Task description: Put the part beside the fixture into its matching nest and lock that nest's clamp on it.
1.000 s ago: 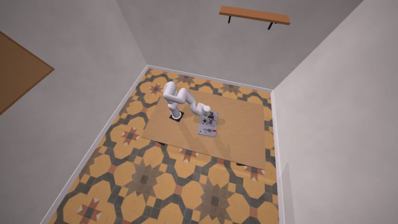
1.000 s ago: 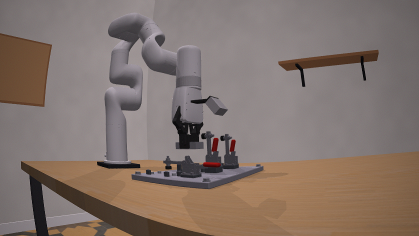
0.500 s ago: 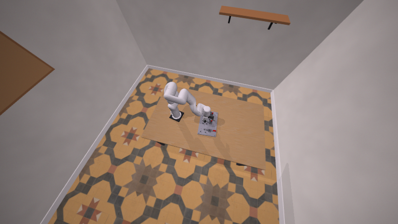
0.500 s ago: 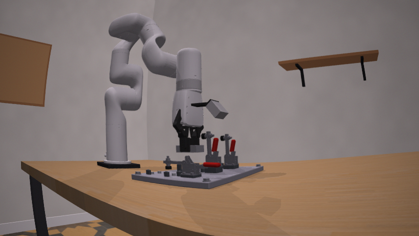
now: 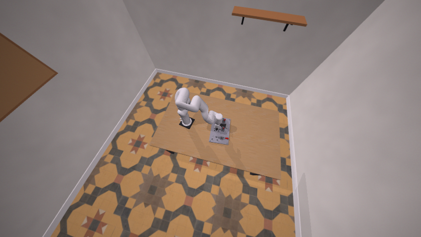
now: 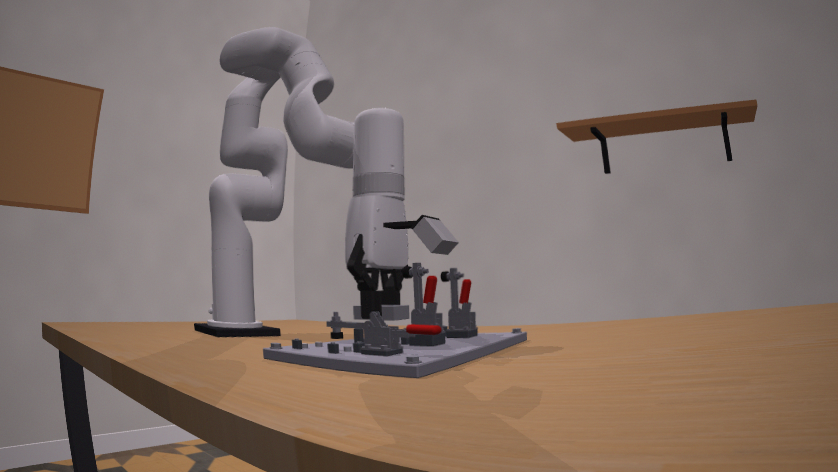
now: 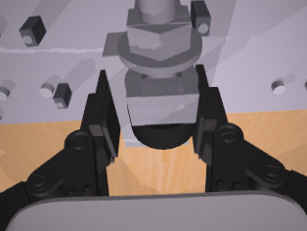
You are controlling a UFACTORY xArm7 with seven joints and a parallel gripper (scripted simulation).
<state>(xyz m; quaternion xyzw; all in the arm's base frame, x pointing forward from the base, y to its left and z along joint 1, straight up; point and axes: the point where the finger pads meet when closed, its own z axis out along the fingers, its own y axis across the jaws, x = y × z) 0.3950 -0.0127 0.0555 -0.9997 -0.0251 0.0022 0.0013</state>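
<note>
The grey fixture plate lies 60 mm below my hand and 50 mm ahead of it. Also, from my hand: toggle clamp (110 mm to the right, 80 mm ahead, 30 mm below); part (10 mm below).
</note>
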